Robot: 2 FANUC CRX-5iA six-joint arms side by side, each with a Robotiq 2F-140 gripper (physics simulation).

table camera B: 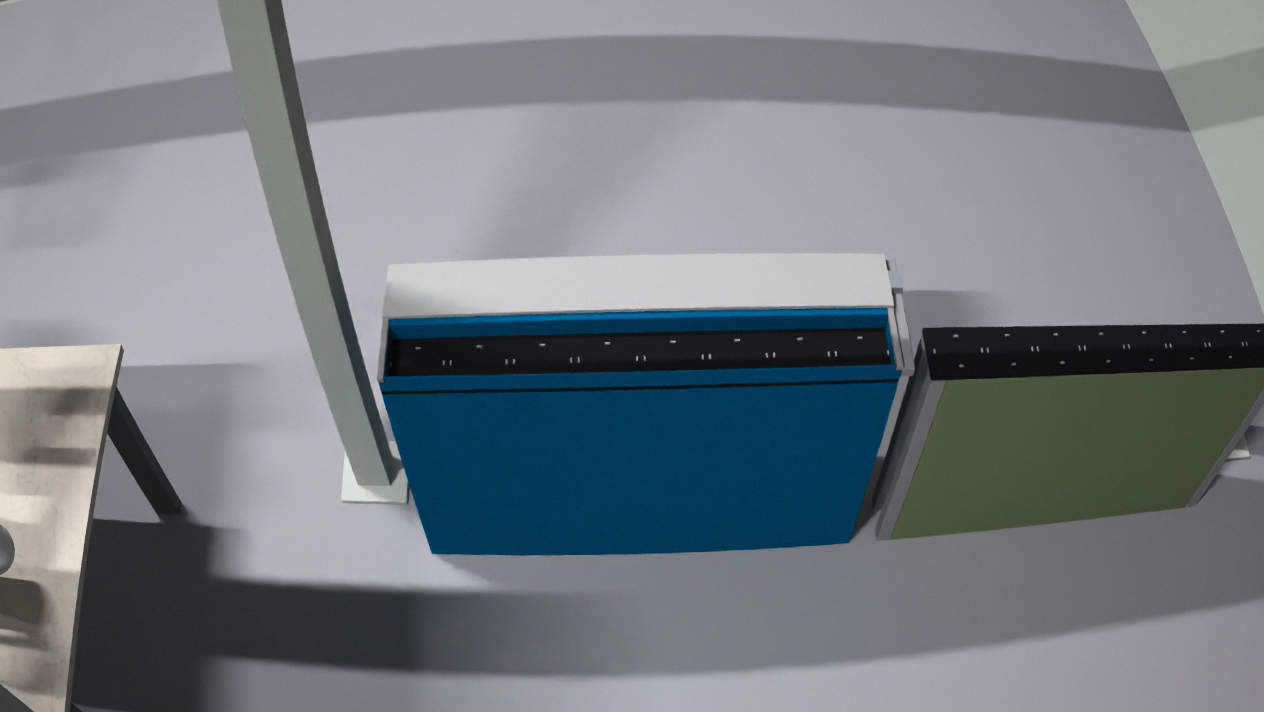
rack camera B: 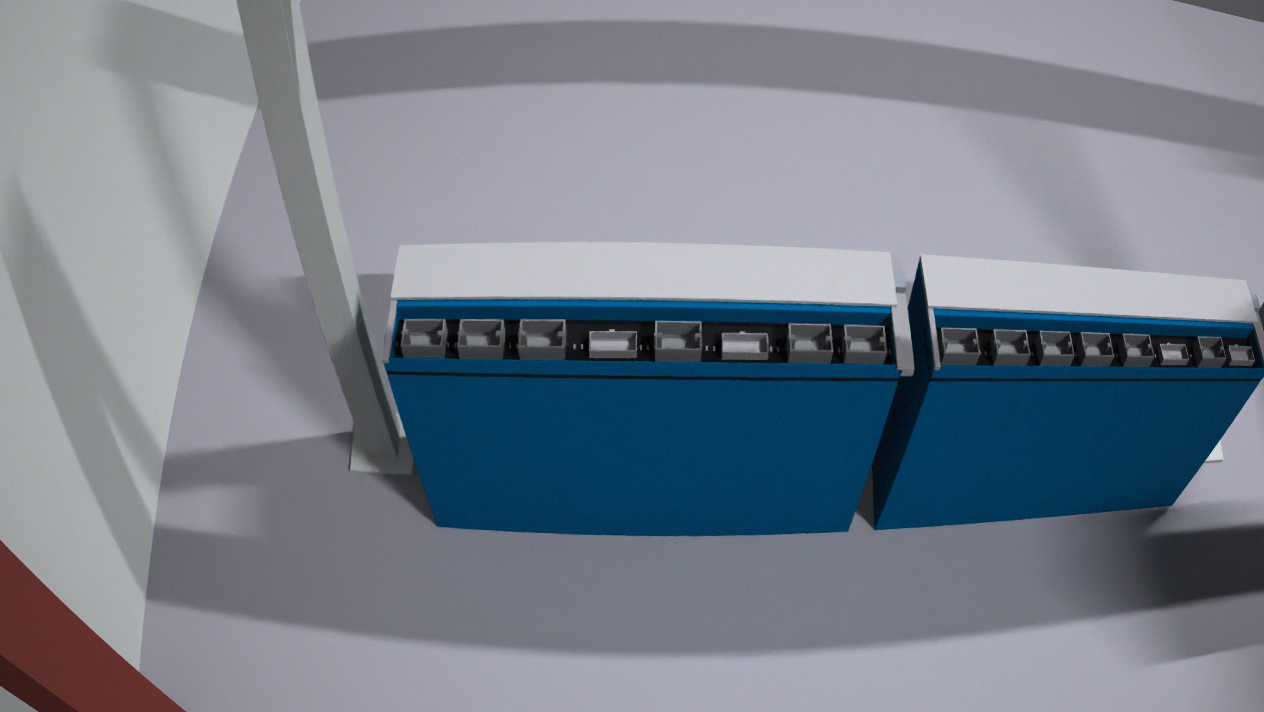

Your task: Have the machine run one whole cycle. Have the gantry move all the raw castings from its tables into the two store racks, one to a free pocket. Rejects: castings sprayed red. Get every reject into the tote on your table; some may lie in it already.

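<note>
In the rack camera view, two blue store racks (rack camera B: 650, 451) (rack camera B: 1052, 446) stand side by side. A row of grey open-topped castings sits along each: taller box shapes (rack camera B: 424, 338) (rack camera B: 958, 345) and a few lower, paler ones (rack camera B: 612, 344) (rack camera B: 1174, 354). No red shows on them. In the table camera view, a blue gantry table (table camera B: 650, 468) and a green-fronted gantry table (table camera B: 1070, 451) have dark tops with small pale marks; no castings show on them. The tote does not show in either view. My left and right grippers are not in view.
White covers (rack camera B: 645, 269) (table camera B: 636, 287) run behind the openings of the blue units. A grey post (rack camera B: 305, 203) (table camera B: 296, 229) stands left of them in each view. A pale worktable (table camera B: 53, 477) shows at the left of the table camera view, and a red-brown beam (rack camera B: 61, 641) crosses the rack view's lower left.
</note>
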